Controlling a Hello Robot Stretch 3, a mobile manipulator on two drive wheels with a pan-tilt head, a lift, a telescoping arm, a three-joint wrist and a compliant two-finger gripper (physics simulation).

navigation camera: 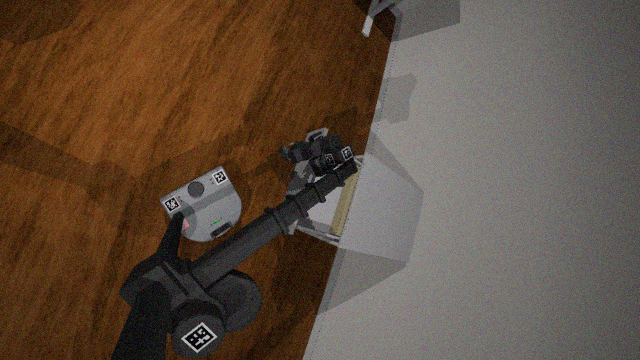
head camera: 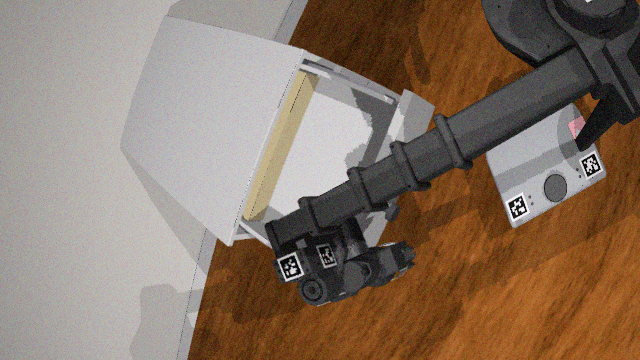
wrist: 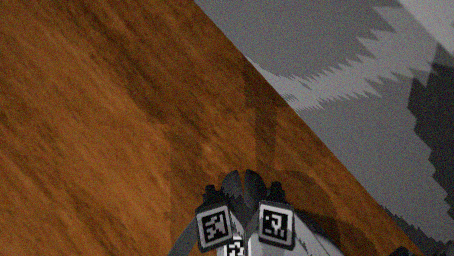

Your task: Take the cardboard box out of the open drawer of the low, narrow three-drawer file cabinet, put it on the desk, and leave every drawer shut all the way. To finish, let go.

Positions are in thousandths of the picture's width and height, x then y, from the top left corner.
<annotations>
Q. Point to a file cabinet drawer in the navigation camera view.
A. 512, 610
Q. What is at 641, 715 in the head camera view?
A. My gripper.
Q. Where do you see my gripper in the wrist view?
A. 534, 736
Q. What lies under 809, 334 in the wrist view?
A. A file cabinet drawer.
</annotations>
